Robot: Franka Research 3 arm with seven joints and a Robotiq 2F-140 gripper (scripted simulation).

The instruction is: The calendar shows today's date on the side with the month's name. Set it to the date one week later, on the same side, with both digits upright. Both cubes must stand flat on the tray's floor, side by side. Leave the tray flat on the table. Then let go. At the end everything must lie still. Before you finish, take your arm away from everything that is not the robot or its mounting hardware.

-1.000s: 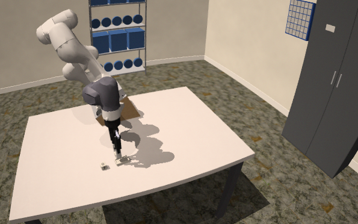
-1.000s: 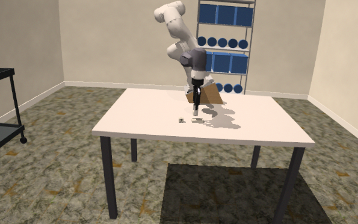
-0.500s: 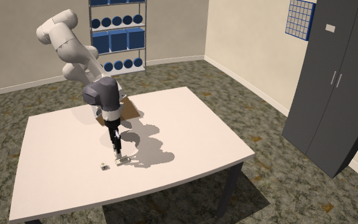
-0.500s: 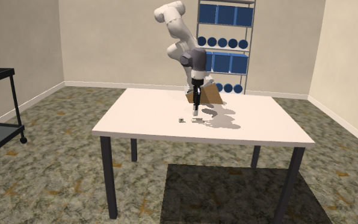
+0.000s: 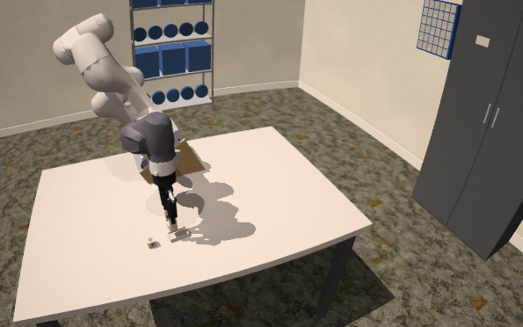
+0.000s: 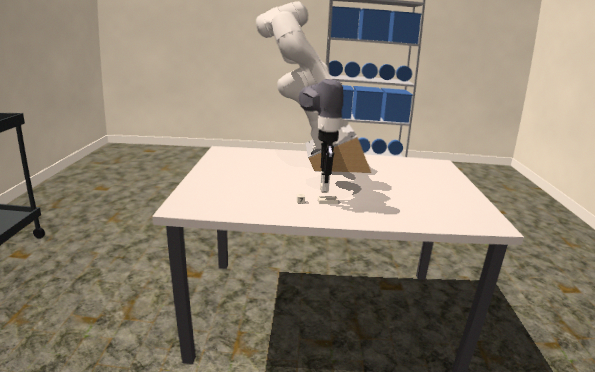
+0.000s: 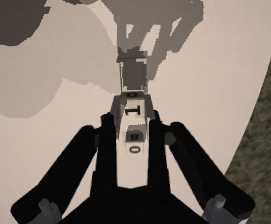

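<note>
The grey tray is 20 mm to the left of my hand and 80 mm below it. Also, from my hand: cube (30 mm below).
</note>
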